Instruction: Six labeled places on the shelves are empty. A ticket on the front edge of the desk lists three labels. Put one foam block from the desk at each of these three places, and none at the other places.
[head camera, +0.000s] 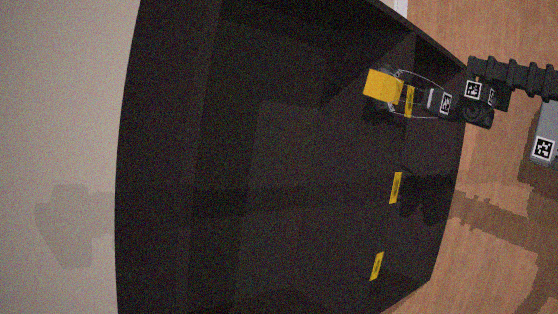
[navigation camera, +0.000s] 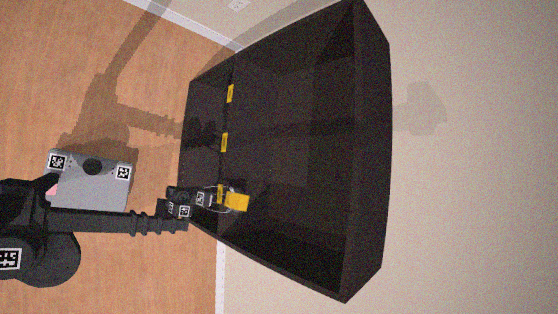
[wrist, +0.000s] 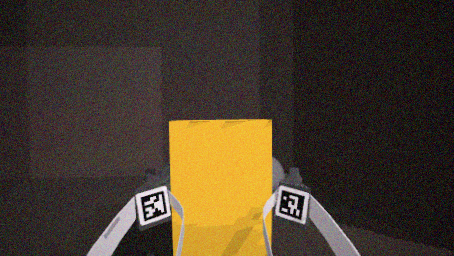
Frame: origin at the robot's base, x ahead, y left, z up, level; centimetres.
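Seen in the pictures: gripper, fingertip midpoint: (head camera: 374, 84) (navigation camera: 241, 201); robot's base, link origin: (navigation camera: 92, 165).
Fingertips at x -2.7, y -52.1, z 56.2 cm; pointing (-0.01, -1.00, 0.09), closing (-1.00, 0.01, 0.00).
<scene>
Pixels of each thing's middle, then the offset from my fingertips to it. "spot": a spot on its surface instead. Level surfaces: height alone.
- yellow foam block, body centre: (head camera: 384, 87) (navigation camera: 236, 200) dz -0.1, dx +0.1, dy +2.7 cm
- dark shelf unit, surface spot: (head camera: 160, 150) spot: dz +49.8, dx +16.9, dy +1.0 cm
- yellow label, surface spot: (head camera: 409, 101) (navigation camera: 219, 194) spot: dz -6.0, dx +1.6, dy +7.0 cm
- middle label, surface spot: (head camera: 395, 188) (navigation camera: 224, 141) spot: dz -6.0, dx +22.4, dy +9.0 cm
- far label, surface spot: (head camera: 376, 266) (navigation camera: 230, 93) spot: dz -5.8, dx +42.8, dy +10.9 cm
- wooden floor, surface height: dz -56.3 cm
A yellow foam block (head camera: 382, 86) (navigation camera: 237, 201) (wrist: 221, 170) is between the fingers of my gripper (head camera: 390, 90) (navigation camera: 233, 201) (wrist: 223, 174), which is shut on it. The block is inside the dark shelf unit (head camera: 160, 150) (navigation camera: 371, 150), just behind the yellow label (head camera: 409, 101) (navigation camera: 220, 193) at one end of a shelf edge. Whether the block touches the shelf is not clear. A middle label (head camera: 395, 188) (navigation camera: 224, 142) and a far label (head camera: 376, 266) (navigation camera: 230, 93) sit along the same edge. The writing is too small to read. The desk and ticket do not show.
My arm (head camera: 535, 77) (navigation camera: 100, 221) reaches to the shelf front from the floor side. My grey base (head camera: 549, 122) (navigation camera: 92, 192) stands on the wooden floor (head camera: 500, 245) (navigation camera: 50, 65). A side wall of the shelf unit runs close beside the gripper. A pale wall (head camera: 65, 125) (navigation camera: 480, 200) also shows.
</scene>
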